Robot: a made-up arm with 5 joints. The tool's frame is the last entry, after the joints. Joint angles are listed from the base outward. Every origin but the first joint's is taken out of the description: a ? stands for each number. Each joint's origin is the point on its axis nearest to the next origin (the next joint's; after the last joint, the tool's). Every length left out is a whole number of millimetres.
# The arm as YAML. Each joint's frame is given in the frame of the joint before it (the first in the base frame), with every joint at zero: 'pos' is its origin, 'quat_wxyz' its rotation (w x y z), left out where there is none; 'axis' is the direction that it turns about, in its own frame. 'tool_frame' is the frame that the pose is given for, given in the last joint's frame.
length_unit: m
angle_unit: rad
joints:
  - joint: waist
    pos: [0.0, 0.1, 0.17]
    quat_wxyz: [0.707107, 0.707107, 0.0, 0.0]
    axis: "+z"
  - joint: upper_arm
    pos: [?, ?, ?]
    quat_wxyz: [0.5, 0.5, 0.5, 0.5]
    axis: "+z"
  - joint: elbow
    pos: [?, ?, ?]
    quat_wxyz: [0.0, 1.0, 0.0, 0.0]
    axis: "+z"
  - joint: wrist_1
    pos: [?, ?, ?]
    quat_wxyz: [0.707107, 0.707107, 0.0, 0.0]
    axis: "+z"
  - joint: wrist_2
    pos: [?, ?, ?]
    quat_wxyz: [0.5, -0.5, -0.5, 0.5]
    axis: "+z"
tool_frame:
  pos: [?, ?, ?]
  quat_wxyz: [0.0, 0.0, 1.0, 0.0]
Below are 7 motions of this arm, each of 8 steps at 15 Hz.
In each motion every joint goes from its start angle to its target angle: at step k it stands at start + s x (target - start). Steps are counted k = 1, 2, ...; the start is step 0. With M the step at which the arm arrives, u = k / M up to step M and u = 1 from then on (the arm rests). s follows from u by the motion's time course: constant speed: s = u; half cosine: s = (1 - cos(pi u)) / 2; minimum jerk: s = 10 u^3 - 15 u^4 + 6 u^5.
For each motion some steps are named. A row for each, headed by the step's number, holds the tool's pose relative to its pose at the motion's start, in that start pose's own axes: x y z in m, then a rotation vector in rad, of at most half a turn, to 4 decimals.
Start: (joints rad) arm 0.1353 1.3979 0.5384 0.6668 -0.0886
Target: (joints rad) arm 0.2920 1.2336 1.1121 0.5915 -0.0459
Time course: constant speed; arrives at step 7
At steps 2, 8:
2: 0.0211 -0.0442 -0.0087 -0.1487 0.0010 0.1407
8: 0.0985 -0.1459 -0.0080 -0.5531 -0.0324 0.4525

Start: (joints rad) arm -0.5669 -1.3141 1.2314 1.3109 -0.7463
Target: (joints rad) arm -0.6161 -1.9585 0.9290 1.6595 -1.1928
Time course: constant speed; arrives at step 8
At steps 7, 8:
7: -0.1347 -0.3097 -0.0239 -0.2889 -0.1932 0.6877
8: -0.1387 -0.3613 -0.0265 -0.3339 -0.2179 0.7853

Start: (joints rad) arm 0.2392 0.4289 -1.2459 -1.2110 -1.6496
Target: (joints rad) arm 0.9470 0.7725 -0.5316 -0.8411 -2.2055
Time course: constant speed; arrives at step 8
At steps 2, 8:
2: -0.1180 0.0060 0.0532 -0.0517 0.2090 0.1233
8: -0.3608 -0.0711 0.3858 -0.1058 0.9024 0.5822

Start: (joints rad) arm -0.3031 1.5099 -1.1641 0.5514 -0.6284
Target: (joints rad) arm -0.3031 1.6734 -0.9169 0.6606 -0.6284
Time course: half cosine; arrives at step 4
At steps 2, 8:
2: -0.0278 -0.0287 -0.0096 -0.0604 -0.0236 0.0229
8: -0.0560 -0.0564 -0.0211 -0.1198 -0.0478 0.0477

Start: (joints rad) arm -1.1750 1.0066 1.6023 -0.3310 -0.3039
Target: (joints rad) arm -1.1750 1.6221 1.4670 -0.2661 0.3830
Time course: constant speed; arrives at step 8
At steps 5, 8:
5: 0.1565 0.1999 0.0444 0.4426 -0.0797 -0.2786
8: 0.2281 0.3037 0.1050 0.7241 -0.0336 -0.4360

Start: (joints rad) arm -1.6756 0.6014 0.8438 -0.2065 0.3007
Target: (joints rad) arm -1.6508 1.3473 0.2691 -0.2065 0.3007
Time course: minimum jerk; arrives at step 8
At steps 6, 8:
6: -0.1156 0.4047 0.0083 1.1117 0.3215 0.2506
8: -0.1307 0.4402 0.0315 1.2396 0.3589 0.2814

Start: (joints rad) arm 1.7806 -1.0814 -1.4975 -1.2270 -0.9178
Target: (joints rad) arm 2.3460 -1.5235 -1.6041 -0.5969 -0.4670
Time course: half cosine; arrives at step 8
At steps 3, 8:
3: 0.0688 -0.0277 -0.0663 -0.3352 -0.1610 -0.2047
8: 0.2194 -0.1490 -0.1244 -1.0140 -0.7062 -0.5736

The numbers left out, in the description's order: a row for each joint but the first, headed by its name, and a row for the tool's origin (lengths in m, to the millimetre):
upper_arm: -0.25 -0.02 0.0
elbow: 0.07 0.38 0.0
wrist_1: -0.21 -0.21 0.0
wrist_2: 0.02 -0.06 0.0
tool: -0.05 0.24 0.0

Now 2 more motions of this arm.
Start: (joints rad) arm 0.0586 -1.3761 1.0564 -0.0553 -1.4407
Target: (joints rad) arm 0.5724 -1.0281 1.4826 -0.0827 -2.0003
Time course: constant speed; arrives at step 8
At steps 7, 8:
7: 0.0996 0.2668 0.1377 0.3773 0.0050 0.1988
8: 0.1211 0.2935 0.1666 0.4323 -0.0104 0.2269

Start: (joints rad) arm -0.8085 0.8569 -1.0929 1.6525 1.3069
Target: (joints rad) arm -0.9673 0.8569 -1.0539 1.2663 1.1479
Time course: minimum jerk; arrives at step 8
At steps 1, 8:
1: -0.0013 0.0004 -0.0007 -0.0057 -0.0009 0.0034
8: -0.0762 -0.0010 -0.0471 -0.3622 -0.0329 0.1795

